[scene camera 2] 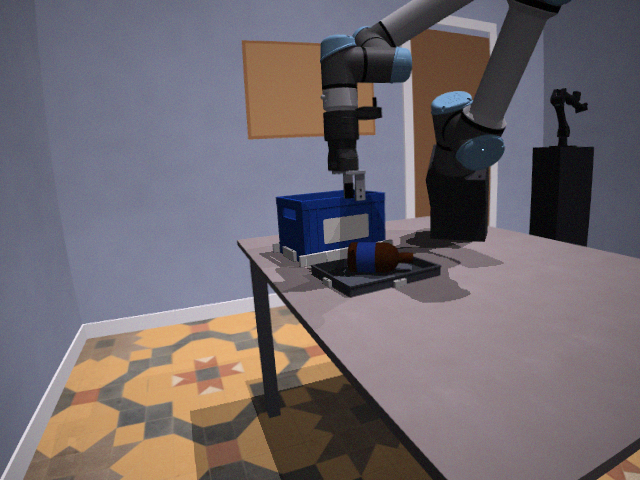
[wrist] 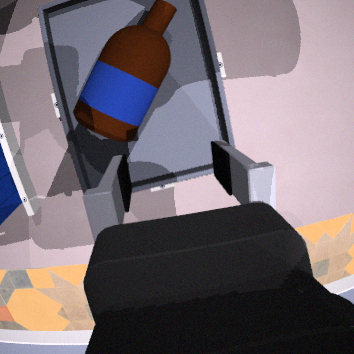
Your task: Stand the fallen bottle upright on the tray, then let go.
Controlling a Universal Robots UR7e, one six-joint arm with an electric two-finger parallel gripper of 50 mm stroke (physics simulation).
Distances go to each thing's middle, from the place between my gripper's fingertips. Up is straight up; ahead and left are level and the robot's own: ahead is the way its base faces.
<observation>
My hand is 50 mm past the dark grey tray point(scene camera 2: 352, 284), 30 mm to the left of it and 180 mm above it. The rest, counted from my hand: blue crate point(scene camera 2: 310, 223) 10 mm ahead, 300 mm to the right, 100 mm below.
</observation>
